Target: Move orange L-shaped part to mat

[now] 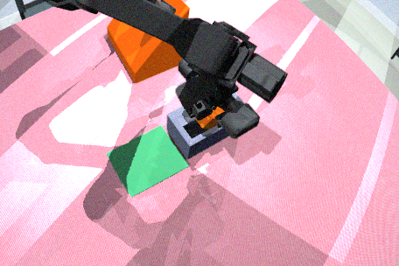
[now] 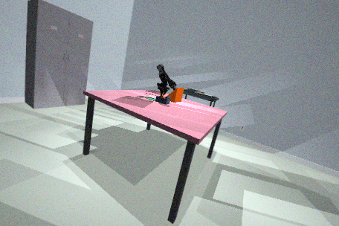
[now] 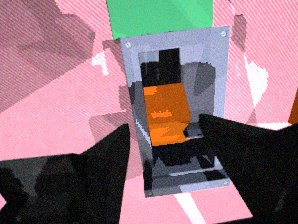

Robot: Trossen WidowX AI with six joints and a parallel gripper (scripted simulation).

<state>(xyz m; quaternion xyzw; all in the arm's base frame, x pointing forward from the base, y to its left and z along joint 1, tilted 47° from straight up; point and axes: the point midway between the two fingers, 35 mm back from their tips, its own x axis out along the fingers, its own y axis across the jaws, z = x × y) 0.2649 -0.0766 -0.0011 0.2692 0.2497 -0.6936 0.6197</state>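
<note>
My gripper tip is now 20 mm past the orange L-shaped part, 30 mm to the right of it and 50 mm above it. From my gripper tip the other things lie so: green mat: 30 mm behind, 150 mm to the right, 100 mm below.
</note>
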